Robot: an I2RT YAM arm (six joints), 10 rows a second.
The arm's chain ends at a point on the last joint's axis. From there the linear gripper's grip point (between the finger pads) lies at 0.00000 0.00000 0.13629 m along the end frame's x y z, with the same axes.
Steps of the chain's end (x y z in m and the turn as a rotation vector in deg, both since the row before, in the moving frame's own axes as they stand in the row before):
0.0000, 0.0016, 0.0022, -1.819, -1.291, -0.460
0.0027, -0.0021, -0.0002, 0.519, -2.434, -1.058
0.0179, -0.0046, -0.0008, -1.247, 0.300, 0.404
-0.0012, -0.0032, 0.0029, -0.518, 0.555, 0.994
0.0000, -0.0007, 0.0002, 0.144, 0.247, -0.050
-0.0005, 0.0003, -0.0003, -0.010, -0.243, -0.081
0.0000, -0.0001, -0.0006, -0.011, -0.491, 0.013
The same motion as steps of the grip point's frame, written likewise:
-0.0031, 0.0059, 0.0021, -1.819, -1.291, -0.460
-0.0031, -0.0033, -0.0003, 0.519, -2.434, -1.058
0.0186, -0.0016, -0.0008, -1.247, 0.300, 0.404
0.0001, -0.0020, 0.0029, -0.518, 0.555, 0.994
0.0006, -0.0010, 0.0002, 0.144, 0.247, -0.050
-0.0011, 0.0003, -0.0003, -0.010, -0.243, -0.081
-0.0012, -0.0001, -0.0006, -0.011, -0.491, 0.013

